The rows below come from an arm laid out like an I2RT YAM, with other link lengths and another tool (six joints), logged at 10 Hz.
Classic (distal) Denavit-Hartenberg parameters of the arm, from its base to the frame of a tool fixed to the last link. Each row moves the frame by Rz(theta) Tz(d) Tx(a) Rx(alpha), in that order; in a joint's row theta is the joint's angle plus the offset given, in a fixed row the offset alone. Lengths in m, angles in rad.
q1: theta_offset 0, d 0.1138, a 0.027, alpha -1.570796
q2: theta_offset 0, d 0, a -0.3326, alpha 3.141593
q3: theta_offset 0.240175, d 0, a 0.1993, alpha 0
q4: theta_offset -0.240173, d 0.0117, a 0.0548, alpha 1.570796
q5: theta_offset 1.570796, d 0.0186, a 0, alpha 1.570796
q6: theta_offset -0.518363, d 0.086, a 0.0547, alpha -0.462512
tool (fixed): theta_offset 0, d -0.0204, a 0, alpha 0
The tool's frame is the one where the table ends.
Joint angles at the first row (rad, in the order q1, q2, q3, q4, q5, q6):
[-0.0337, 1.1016, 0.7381, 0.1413, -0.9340, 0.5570]
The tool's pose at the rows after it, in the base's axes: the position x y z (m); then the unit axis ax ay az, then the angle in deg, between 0 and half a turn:
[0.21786 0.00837 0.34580 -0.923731 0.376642 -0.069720 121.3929]
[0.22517 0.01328 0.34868 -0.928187 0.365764 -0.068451 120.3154]
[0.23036 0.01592 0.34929 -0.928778 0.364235 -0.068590 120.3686]
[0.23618 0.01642 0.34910 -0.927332 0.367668 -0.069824 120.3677]
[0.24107 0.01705 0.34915 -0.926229 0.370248 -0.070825 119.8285]
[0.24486 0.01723 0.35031 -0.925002 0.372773 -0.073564 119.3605]
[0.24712 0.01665 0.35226 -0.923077 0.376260 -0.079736 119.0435]
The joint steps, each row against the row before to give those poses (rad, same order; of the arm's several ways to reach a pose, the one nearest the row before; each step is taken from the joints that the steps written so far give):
[0.0204, 0.0313, -0.0111, 0.1092, -0.0167, 0.0610]
[0.0226, 0.0236, 0.0055, 0.0509, 0.0007, 0.0231]
[0.0165, 0.0176, 0.0084, 0.0106, 0.0143, 0.0002]
[0.0060, 0.0199, 0.0058, 0.0163, 0.0124, 0.0041]
[0.0049, 0.0163, -0.0002, 0.0330, 0.0083, 0.0169]
[0.0031, 0.0115, 0.0035, 0.0234, 0.0083, 0.0131]
[0.0015, 0.0054, 0.0049, 0.0140, 0.0120, 0.0071]

